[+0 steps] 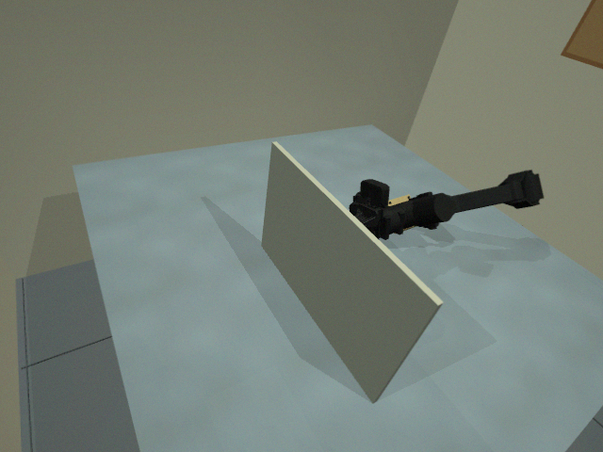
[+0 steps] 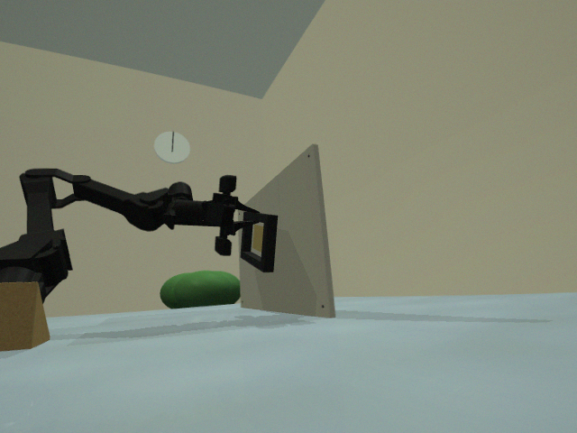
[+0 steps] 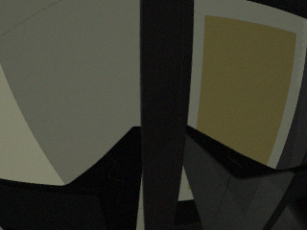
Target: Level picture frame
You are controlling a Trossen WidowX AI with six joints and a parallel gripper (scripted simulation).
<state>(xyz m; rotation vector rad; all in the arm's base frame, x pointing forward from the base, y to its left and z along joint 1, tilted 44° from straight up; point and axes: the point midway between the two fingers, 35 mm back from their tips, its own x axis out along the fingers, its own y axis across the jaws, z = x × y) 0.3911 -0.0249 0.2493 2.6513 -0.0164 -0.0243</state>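
My gripper tip is 50 mm above the picture frame, 10 mm to the right of it and 10 mm short of it. Also, from my gripper tip: wall panel: 70 mm below, 20 mm ahead.
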